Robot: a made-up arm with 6 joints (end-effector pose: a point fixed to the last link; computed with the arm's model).
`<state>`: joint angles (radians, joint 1 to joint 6).
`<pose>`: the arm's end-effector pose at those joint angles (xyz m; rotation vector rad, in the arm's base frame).
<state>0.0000 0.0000 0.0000 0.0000 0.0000 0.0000</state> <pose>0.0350 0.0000 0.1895 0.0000 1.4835 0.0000</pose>
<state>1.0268 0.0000 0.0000 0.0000 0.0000 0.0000</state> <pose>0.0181 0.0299 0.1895 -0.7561 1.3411 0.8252</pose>
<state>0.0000 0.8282 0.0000 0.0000 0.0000 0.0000</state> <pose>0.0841 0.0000 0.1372 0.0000 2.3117 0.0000</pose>
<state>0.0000 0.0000 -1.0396 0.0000 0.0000 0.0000</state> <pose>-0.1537 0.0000 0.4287 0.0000 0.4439 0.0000</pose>
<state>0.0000 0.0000 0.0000 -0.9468 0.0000 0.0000</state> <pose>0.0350 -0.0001 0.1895 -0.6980 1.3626 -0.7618</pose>
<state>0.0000 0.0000 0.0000 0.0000 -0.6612 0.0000</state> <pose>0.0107 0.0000 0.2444 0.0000 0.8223 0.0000</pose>
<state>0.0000 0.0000 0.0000 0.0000 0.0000 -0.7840</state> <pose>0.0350 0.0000 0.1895 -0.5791 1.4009 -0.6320</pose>
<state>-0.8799 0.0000 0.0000 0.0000 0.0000 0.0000</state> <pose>0.0223 -0.0270 0.1895 0.6492 1.3793 -0.7085</pose>
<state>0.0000 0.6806 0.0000 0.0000 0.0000 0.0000</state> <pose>0.0788 0.0000 0.1492 0.0000 2.1641 0.0000</pose>
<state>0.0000 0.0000 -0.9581 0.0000 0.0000 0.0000</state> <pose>-0.1310 0.0000 0.4184 0.0000 0.5254 0.0000</pose>
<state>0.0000 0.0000 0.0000 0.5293 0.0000 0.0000</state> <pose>0.0350 0.0000 0.1895 0.3919 1.4460 0.4277</pose>
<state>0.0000 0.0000 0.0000 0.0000 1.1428 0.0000</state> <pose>-0.0116 0.0000 0.1011 0.0000 2.6263 0.0000</pose>
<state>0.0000 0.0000 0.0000 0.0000 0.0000 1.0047</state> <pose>0.0350 0.0000 0.1895 0.7401 1.3472 0.8077</pose>
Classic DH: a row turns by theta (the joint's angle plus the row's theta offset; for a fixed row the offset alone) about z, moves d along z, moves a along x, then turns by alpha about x. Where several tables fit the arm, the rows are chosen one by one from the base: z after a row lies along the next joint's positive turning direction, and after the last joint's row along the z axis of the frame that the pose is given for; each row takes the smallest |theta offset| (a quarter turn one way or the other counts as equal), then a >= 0, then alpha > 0; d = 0 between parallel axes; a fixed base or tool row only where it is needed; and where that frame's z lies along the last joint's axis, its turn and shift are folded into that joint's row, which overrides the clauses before.
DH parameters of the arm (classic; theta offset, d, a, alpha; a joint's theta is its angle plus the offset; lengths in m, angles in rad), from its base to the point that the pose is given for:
joint 1: 0 0.1075 0 -1.5708
joint 2: 0.1359 0 -0.2708 0
joint 3: 1.3476 0 -0.0188 1.5708
joint 4: 0 0.2137 0 -1.5708
joint 5: 0 0 0.0001 1.5708
joint 6: 0 0.0924 0 0

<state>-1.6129 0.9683 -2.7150 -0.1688 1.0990 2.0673</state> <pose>-0.0084 0.1286 0.6124 0.7769 -0.3283 0.2923</pose>
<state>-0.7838 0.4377 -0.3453 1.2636 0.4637 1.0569</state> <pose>0.0766 -0.0207 0.2592 1.9060 0.4357 1.4360</pose>
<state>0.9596 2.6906 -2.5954 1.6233 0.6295 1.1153</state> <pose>0.2687 0.4783 0.2108 -0.9578 -1.4864 -1.5058</pose>
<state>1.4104 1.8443 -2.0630 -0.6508 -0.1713 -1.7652</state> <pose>0.0528 0.3855 0.4775 -1.0669 -0.4771 -0.8287</pose>
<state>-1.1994 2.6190 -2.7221 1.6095 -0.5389 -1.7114</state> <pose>0.1502 -0.5160 0.2817 1.2161 1.0313 -1.4152</pose>
